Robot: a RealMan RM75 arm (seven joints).
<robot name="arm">
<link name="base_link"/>
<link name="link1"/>
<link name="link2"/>
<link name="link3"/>
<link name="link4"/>
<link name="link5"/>
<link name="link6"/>
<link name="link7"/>
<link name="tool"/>
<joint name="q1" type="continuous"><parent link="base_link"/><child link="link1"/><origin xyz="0.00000 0.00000 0.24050"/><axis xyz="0 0 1"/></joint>
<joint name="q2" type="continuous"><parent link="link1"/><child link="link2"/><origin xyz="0.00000 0.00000 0.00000"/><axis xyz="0 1 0"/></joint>
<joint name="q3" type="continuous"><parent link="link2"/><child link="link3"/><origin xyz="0.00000 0.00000 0.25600"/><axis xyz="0 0 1"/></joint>
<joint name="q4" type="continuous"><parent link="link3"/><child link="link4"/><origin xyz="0.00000 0.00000 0.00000"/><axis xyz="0 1 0"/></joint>
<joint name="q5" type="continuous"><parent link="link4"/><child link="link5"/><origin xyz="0.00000 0.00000 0.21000"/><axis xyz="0 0 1"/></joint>
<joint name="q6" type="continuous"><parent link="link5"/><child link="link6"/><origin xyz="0.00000 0.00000 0.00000"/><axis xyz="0 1 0"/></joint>
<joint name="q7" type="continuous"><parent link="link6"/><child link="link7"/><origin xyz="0.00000 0.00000 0.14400"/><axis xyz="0 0 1"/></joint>
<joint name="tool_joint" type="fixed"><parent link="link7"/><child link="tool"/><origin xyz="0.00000 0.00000 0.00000"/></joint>
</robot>
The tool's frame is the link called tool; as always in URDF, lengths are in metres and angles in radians. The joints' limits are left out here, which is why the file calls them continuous.
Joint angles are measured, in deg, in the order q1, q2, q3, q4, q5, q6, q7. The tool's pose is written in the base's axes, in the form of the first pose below.
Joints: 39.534 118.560 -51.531 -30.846 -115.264 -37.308 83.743
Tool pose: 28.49 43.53 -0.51 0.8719 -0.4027 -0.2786 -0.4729 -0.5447 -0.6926
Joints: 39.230 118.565 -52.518 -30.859 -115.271 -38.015 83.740
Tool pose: 28.50 43.23 -0.86 0.8760 -0.4022 -0.2663 -0.4660 -0.5631 -0.6825
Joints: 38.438 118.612 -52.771 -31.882 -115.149 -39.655 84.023
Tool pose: 28.49 42.89 -0.82 0.8753 -0.3998 -0.2720 -0.4706 -0.5754 -0.6689
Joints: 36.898 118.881 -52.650 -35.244 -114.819 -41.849 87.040
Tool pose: 28.20 42.71 -0.05 0.8561 -0.4048 -0.3213 -0.5100 -0.5608 -0.6522
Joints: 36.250 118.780 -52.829 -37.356 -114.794 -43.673 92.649
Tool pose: 27.79 42.70 0.52 0.8138 -0.4368 -0.3833 -0.5777 -0.5362 -0.6154
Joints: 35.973 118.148 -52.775 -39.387 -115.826 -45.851 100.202
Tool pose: 27.45 42.83 1.43 0.7559 -0.4827 -0.4423 -0.6526 -0.5015 -0.5680
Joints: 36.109 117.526 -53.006 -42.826 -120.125 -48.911 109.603
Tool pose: 26.76 43.04 2.45 0.7113 -0.5322 -0.4592 -0.7001 -0.4785 -0.5299
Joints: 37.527 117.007 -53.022 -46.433 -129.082 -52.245 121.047
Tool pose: 26.01 43.46 3.37 0.6774 -0.6010 -0.4242 -0.7250 -0.4474 -0.5236
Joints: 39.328 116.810 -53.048 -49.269 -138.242 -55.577 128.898
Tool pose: 25.38 43.78 4.00 0.6715 -0.6507 -0.3545 -0.7117 -0.4333 -0.5529
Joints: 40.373 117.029 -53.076 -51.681 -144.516 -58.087 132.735
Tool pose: 24.94 43.88 4.46 0.6778 -0.6728 -0.2965 -0.6852 -0.4318 -0.5866
